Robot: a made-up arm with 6 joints. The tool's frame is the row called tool.
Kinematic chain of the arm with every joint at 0, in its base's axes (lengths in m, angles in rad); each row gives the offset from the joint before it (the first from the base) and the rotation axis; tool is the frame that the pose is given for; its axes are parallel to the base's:
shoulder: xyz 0 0 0.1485 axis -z
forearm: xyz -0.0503 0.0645 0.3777 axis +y
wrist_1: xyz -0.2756 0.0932 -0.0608 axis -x
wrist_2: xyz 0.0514 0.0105 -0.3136 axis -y
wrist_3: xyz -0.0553 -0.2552 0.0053 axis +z
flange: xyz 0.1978 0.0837 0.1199 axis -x
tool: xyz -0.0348 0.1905 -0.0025
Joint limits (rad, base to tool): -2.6..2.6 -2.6..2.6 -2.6..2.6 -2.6..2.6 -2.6..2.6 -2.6..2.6
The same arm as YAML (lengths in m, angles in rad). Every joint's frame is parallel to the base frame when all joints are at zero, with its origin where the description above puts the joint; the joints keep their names.
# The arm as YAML. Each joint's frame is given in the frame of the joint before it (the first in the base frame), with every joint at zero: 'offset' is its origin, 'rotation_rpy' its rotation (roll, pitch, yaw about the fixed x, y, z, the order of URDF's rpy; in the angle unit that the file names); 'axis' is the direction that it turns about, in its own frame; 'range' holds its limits. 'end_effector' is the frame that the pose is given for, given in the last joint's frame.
length_unit: m
angle_unit: rad
chain:
  - id: shoulder
    offset: [0.0, 0.0, 0.1485]
    rotation_rpy: [0.0, 0.0, 0.0]
    axis: "-z"
    range: [-2.6, 2.6]
  - id: forearm
    offset: [-0.0503, 0.0645, 0.3777]
    rotation_rpy: [0.0, 0.0, 0.0]
    axis: "+y"
    range: [-2.6, 2.6]
  - id: wrist_1
    offset: [-0.2756, 0.0932, -0.0608]
    rotation_rpy: [0.0, 0.0, 0.0]
    axis: "-x"
    range: [-2.6, 2.6]
  - id: wrist_2
    offset: [0.0514, 0.0105, -0.3136]
    rotation_rpy: [0.0, 0.0, 0.0]
    axis: "-y"
    range: [-2.6, 2.6]
  - id: wrist_3
    offset: [-0.0553, -0.2552, 0.0053]
    rotation_rpy: [0.0, 0.0, 0.0]
    axis: "+z"
    range: [-2.6, 2.6]
  - id: flange
    offset: [0.1978, 0.0837, 0.1199]
    rotation_rpy: [0.0, 0.0, 0.0]
    axis: "-x"
    range: [-2.6, 2.6]
end_effector:
  offset: [-0.0348, 0.1905, -0.0025]
  rotation_rpy: [0.0, 0.0, 0.0]

